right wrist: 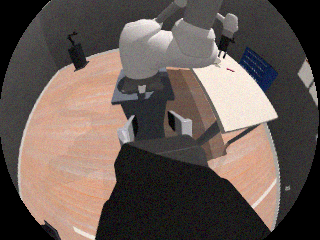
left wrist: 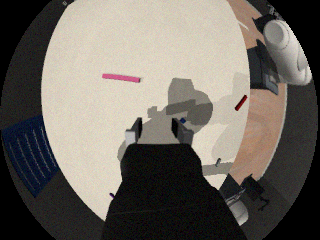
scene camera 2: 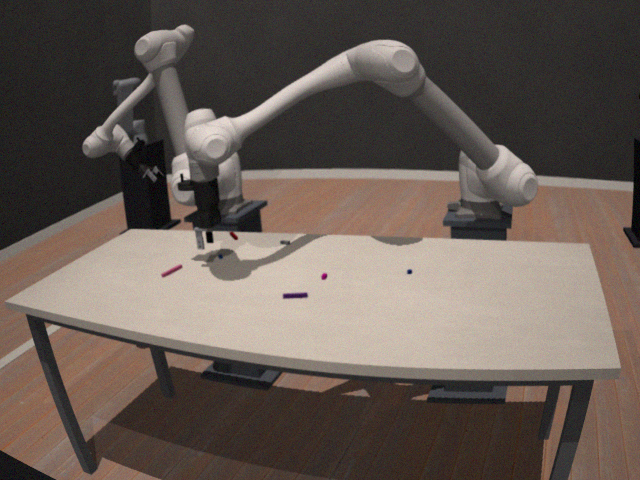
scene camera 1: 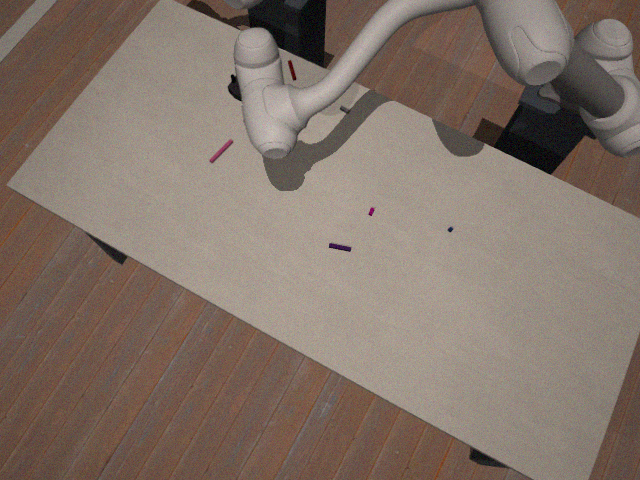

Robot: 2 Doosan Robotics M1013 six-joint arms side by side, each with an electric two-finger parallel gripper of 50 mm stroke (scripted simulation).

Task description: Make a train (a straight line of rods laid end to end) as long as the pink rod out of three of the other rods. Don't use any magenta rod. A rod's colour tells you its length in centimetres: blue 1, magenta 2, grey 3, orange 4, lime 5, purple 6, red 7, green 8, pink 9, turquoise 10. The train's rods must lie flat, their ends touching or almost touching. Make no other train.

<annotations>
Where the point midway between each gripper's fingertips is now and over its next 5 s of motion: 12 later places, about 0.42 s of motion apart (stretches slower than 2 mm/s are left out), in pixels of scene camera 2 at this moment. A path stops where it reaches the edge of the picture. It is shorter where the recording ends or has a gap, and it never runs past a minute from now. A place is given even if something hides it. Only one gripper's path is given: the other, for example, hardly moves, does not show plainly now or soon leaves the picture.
The left gripper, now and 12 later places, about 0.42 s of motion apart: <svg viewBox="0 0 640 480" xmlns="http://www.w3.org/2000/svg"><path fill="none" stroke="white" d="M205 245L215 247L237 250L267 252L302 253L340 252L377 251L405 248L408 248L408 252L408 258L408 263L408 266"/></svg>
</annotations>
